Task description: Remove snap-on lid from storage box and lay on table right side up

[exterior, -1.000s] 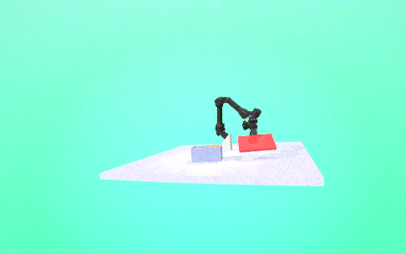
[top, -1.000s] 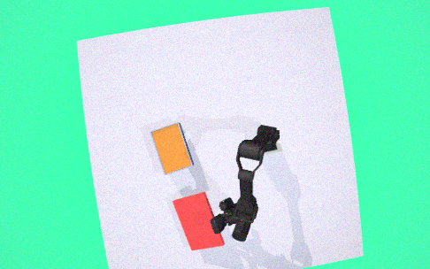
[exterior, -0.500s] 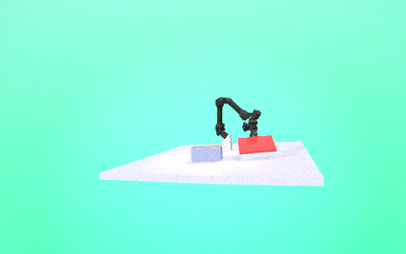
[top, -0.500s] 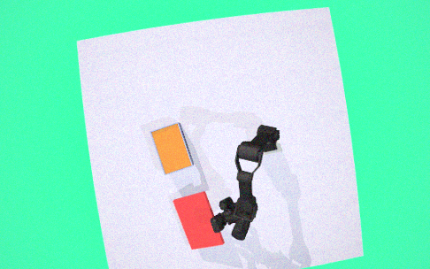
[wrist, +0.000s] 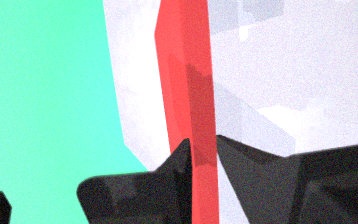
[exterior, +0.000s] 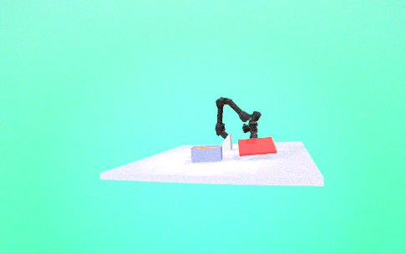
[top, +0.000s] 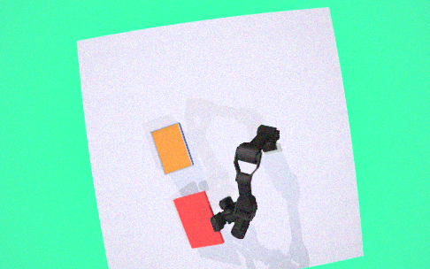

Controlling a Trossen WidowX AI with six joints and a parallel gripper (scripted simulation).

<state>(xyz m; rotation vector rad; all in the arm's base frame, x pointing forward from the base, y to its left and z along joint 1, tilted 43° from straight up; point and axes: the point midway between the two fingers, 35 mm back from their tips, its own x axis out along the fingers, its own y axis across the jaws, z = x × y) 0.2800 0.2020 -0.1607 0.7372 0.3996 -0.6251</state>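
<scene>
My gripper tip is 70 mm short of the lid, 10 mm to the right of it and 30 mm above it. Also, from my gripper tip: storage box: 120 mm ahead, 330 mm to the right, 70 mm below.
</scene>
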